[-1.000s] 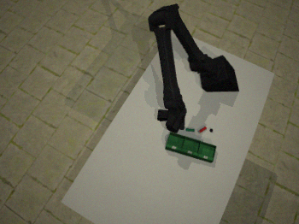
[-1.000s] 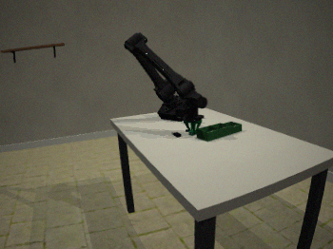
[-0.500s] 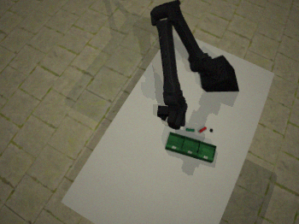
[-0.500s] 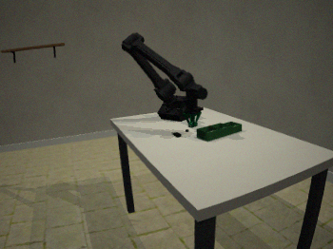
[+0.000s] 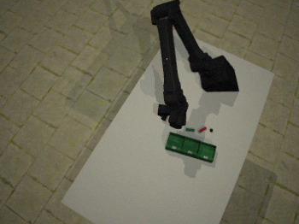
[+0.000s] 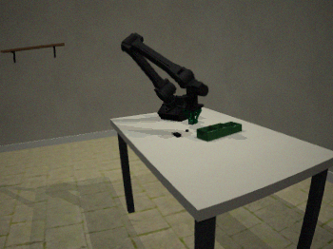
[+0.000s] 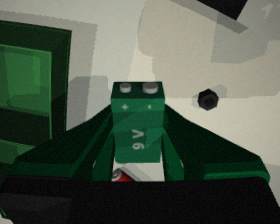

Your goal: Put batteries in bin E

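Right now my hand is 10 mm to the left of the green 9 V battery. The rest, counted from my hand: green cylindrical battery (80 mm to the left, 60 mm below, 20 mm behind); green bin (120 mm to the left, 70 mm ahead, 50 mm below); red cylindrical battery (130 mm to the left, 60 mm below, 50 mm behind).
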